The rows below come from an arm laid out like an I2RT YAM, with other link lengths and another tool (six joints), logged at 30 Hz.
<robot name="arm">
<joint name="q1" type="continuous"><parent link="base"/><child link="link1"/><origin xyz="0 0 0.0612"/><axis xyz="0 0 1"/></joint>
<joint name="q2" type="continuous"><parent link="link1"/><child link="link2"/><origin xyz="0.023 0.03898 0.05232"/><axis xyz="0 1 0"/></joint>
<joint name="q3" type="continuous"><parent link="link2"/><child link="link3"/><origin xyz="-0.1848 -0.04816 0"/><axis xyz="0 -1 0"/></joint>
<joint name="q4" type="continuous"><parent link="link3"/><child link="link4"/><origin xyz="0.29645 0.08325 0.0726"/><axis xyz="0 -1 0"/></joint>
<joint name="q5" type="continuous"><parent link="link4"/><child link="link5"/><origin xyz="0.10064 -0.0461 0.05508"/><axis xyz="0 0 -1"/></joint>
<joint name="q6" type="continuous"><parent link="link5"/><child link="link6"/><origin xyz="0.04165 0 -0.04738"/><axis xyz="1 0 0"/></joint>
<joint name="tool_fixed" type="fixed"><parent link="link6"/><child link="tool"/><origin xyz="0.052 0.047 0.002" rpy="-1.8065 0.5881 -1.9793"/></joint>
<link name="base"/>
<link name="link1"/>
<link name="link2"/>
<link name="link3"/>
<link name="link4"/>
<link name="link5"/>
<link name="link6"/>
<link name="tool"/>
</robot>
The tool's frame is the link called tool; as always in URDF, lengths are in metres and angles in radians. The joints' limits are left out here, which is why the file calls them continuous.
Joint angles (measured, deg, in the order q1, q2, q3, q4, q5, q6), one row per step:
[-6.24 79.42 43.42 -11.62 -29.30 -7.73]
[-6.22 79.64 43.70 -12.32 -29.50 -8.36]
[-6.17 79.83 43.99 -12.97 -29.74 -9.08]
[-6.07 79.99 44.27 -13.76 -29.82 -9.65]
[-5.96 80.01 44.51 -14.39 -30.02 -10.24]
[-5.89 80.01 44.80 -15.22 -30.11 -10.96]
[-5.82 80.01 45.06 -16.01 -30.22 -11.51]
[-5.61 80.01 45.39 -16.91 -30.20 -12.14]
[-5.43 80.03 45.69 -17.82 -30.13 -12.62]
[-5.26 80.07 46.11 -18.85 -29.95 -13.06]
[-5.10 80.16 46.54 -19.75 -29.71 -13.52]
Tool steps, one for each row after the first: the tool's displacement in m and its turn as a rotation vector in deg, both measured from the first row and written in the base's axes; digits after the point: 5 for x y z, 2 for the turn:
[-0.00105 0.00041 -0.00093 -0.18 0.35 0.56]
[-0.00207 0.00104 -0.00150 -0.40 0.57 1.24]
[-0.00324 0.00187 -0.00228 -0.61 0.98 1.77]
[-0.00427 0.00285 -0.00203 -0.78 1.12 2.39]
[-0.00543 0.00345 -0.00185 -1.09 1.33 3.00]
[-0.00657 0.00408 -0.00168 -1.28 1.61 3.51]
[-0.00781 0.00550 -0.00140 -1.61 1.90 4.13]
[-0.00906 0.00667 -0.00141 -1.88 2.32 4.59]
[-0.01001 0.00763 -0.00104 -2.20 2.79 4.96]
[-0.01066 0.00842 -0.00075 -2.59 3.17 5.29]

